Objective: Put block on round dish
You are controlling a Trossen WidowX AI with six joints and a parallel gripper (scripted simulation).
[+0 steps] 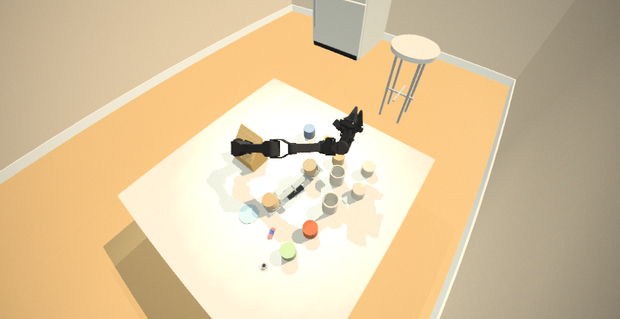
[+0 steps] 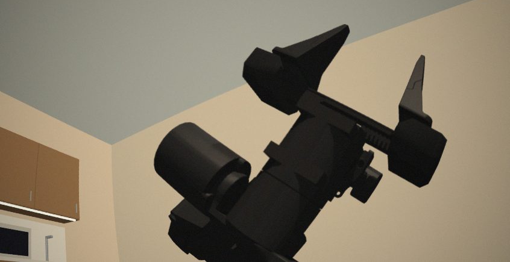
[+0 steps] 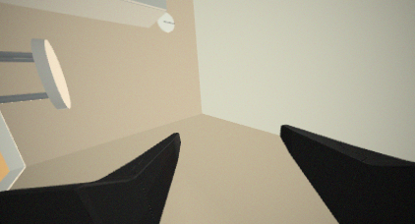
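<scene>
Right now my gripper tip is 21 cm past the pale green block, 45 cm to the left of it and 37 cm above it. The rest, counted from my gripper tip: green cylinder 61 cm to the right, 37 cm below; pale blue round dish 29 cm behind, 55 cm to the right, 40 cm below.
</scene>
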